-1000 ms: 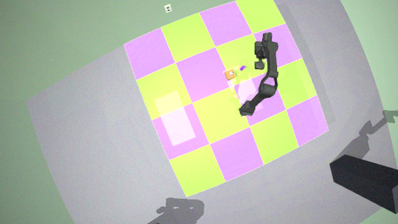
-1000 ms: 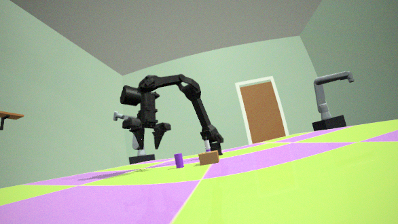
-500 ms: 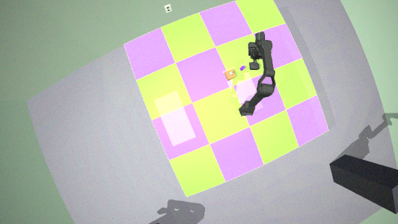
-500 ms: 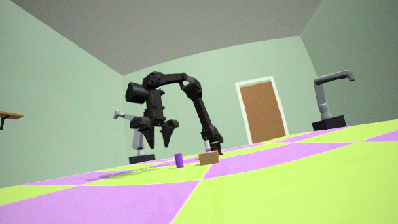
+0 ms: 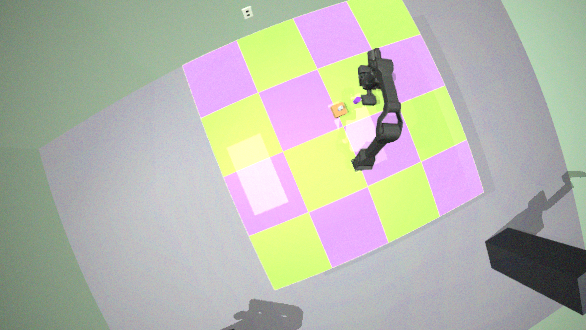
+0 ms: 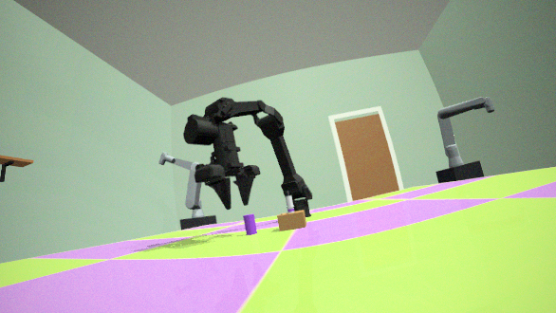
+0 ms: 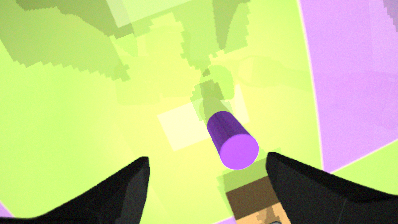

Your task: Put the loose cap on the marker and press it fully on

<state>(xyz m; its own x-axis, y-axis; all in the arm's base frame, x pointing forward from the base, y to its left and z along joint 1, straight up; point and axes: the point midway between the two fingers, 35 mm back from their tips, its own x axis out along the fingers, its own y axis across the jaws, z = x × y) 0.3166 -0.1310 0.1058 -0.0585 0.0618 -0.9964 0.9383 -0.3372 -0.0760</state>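
My gripper tip is 50 mm above the purple cap, 20 mm to the right of it and 20 mm past it.
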